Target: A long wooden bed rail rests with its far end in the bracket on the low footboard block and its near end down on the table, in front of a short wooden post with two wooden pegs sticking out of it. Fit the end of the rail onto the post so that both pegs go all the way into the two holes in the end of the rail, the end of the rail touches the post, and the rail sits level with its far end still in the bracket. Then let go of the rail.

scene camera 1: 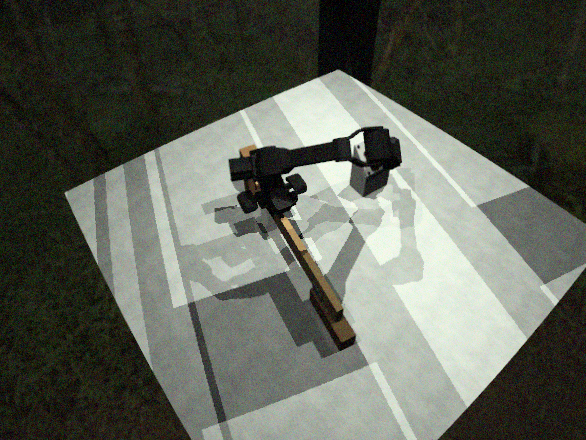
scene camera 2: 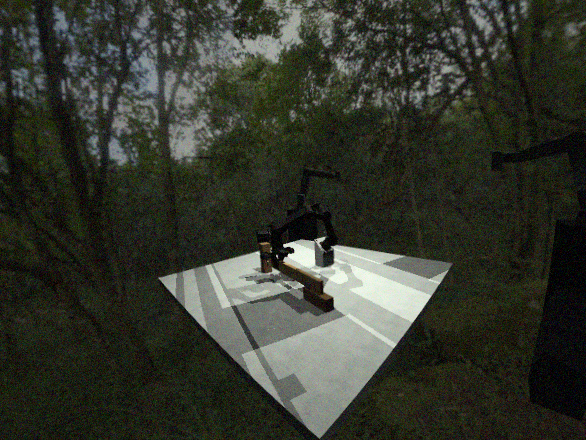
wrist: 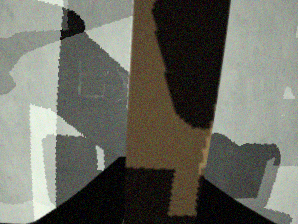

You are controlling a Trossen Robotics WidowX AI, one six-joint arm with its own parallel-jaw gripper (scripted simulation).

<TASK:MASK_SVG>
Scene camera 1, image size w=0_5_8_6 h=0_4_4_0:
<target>gripper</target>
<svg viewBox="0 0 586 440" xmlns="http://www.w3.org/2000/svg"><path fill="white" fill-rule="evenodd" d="M306 182L300 174L296 173L285 177L288 182L285 184L281 175L276 181L259 183L261 191L256 192L255 195L250 190L239 193L237 201L246 214L256 211L259 204L260 208L266 208L270 215L272 215L271 207L276 215L280 215L290 211L291 207L296 205L298 195L307 191Z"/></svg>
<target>wooden bed rail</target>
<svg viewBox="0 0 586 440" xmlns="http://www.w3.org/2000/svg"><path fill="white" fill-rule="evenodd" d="M271 207L273 220L311 284L313 285L314 283L323 296L322 301L332 316L332 320L334 323L341 321L343 314L341 302L327 283L285 214L276 215Z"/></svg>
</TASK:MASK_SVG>
